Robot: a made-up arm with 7 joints.
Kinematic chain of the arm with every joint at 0, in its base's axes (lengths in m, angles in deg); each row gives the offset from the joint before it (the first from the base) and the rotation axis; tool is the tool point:
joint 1: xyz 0 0 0.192 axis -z
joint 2: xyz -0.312 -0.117 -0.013 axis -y
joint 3: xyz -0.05 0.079 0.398 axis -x
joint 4: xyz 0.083 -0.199 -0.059 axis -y
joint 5: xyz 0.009 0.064 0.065 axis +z
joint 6: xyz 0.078 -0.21 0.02 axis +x
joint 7: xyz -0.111 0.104 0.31 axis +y
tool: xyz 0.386 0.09 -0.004
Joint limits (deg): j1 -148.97..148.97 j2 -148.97..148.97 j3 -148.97..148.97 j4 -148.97..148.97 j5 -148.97..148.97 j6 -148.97..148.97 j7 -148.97..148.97
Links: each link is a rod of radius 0.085 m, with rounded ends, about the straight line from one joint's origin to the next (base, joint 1, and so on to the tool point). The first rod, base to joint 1, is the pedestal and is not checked.
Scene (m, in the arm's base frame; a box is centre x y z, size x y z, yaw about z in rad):
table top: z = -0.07
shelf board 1: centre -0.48 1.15 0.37 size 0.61 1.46 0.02 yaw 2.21
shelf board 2: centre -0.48 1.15 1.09 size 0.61 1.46 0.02 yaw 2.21
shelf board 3: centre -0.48 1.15 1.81 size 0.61 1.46 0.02 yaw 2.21
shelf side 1: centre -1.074 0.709 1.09 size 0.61 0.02 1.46 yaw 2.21
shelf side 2: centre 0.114 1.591 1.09 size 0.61 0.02 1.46 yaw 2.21
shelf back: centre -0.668 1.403 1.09 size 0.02 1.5 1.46 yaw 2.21
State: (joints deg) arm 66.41 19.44 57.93 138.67 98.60 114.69 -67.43
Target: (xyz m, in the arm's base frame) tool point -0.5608 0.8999 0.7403
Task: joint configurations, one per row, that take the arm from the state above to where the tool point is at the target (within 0.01 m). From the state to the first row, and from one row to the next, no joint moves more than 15 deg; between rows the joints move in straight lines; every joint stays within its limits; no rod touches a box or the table.
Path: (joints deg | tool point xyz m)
1: 52.16 9.36 55.90 142.62 97.20 114.29 -64.00 | -0.3124 1.0879 0.6348
2: 37.92 -0.73 53.87 146.57 95.79 113.89 -60.58 | -0.5608 0.8999 0.7404

